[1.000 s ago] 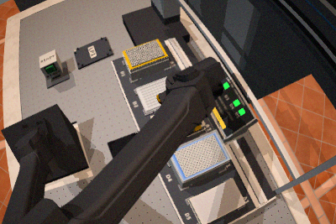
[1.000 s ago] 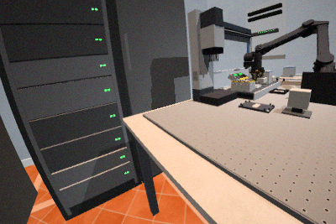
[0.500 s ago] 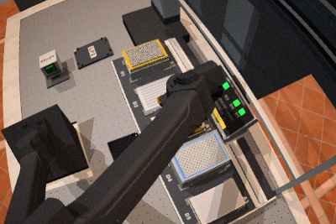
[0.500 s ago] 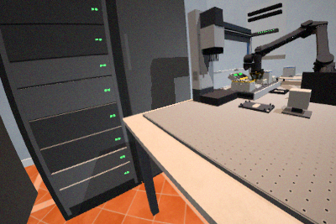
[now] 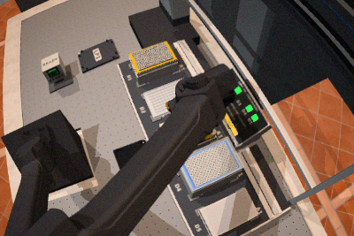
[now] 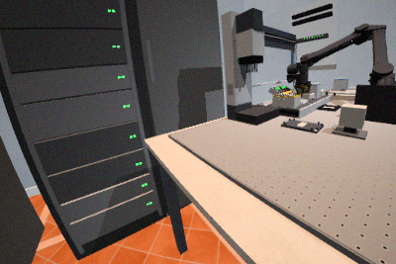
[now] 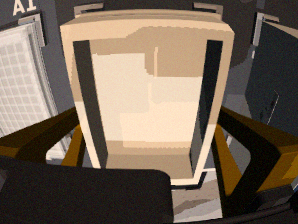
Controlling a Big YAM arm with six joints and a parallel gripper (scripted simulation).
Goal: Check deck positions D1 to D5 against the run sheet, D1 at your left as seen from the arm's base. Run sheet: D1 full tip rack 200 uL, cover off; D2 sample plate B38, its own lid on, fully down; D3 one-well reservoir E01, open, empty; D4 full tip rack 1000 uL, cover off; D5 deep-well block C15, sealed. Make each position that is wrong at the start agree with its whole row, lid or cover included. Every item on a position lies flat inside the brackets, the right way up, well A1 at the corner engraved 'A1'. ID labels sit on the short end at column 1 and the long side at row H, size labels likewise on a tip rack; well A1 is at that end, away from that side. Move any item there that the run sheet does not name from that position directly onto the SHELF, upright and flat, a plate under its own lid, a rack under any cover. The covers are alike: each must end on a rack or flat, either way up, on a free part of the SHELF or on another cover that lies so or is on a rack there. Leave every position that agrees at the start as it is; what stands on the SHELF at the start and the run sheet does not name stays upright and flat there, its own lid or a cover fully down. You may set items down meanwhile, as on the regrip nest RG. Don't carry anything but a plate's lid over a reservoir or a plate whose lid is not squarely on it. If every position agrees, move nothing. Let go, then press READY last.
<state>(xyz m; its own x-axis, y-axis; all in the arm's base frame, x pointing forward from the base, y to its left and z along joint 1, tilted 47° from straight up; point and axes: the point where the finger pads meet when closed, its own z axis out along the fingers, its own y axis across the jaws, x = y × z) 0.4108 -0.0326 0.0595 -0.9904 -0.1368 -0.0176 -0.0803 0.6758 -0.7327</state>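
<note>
The one-well reservoir lies 1 cm below my hand. Also, from my hand: sealed block: 2 cm ahead, 25 cm to the right, 1 cm below; then blue-framed tip rack: 2 cm ahead, 12 cm to the right, 4 cm above; then black regrip nest: 16 cm behind, 3 cm to the right, 7 cm below.
</note>
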